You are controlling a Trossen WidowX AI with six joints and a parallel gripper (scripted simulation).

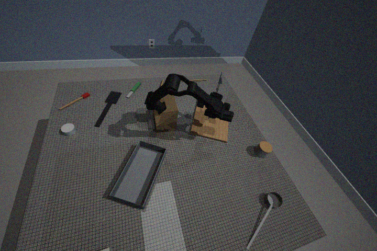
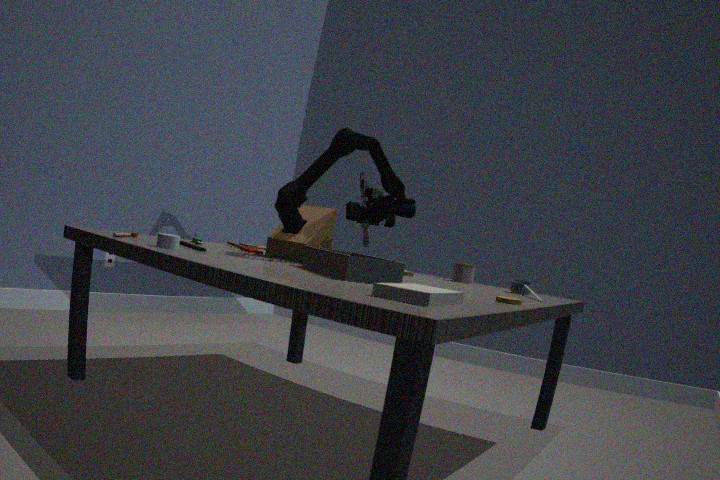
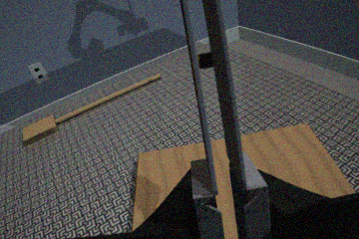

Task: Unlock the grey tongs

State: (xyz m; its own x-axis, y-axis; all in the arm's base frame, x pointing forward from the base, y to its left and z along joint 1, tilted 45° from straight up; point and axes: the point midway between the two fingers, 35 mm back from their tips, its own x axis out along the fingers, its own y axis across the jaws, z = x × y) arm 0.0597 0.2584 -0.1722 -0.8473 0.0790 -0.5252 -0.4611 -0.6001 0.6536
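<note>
Right now my gripper tip is 1 cm short of the wooden board, 2 cm to the right of it and 15 cm above it. Also, from my gripper tip: roasting tin 32 cm ahead, 49 cm to the right, 13 cm below; then cork-lidded jar 34 cm ahead, 24 cm to the left, 13 cm below; then green tool 33 cm behind, 47 cm to the right, 15 cm below.
</note>
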